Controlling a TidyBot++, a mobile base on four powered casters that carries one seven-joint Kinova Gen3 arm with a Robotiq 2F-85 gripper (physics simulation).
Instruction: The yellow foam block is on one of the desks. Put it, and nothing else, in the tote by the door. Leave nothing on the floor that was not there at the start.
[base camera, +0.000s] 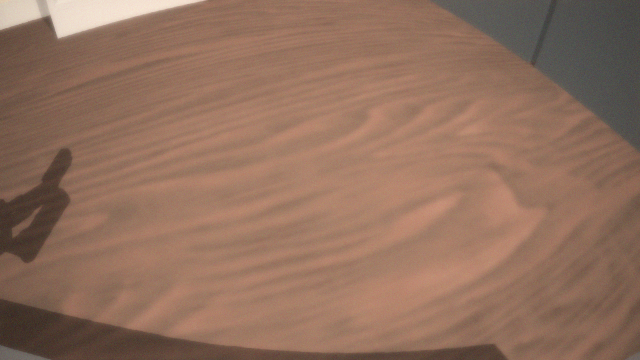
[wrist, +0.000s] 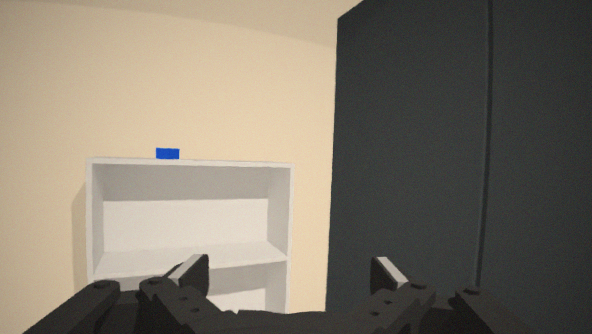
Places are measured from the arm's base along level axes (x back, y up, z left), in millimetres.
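Where they show: gripper, fingertip midpoint: (wrist: 289, 274).
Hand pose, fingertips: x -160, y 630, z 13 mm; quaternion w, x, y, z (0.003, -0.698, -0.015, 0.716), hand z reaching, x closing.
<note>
After its pixels a point has its place.
My gripper (wrist: 289, 274) @[y 630, x -160, z 13 mm] is open, with its two fingers wide apart at the bottom of the wrist view and no object between them. The yellow foam block, the desks, the tote and the door do not show in either view.
A white shelf unit (wrist: 290, 225) @[y 387, x -1334, z 56 mm] stands against the beige wall (wrist: 210, 90) @[y 1002, x -1462, z 478 mm], with a small blue block (wrist: 167, 153) @[y 686, x -1206, z 567 mm] on top. A tall dark grey cabinet or panel (wrist: 410, 150) (base camera: 590, 70) stands at the right. The wooden floor (base camera: 300, 200) @[y -397, x -417, z 10 mm] carries an arm-shaped shadow at the left.
</note>
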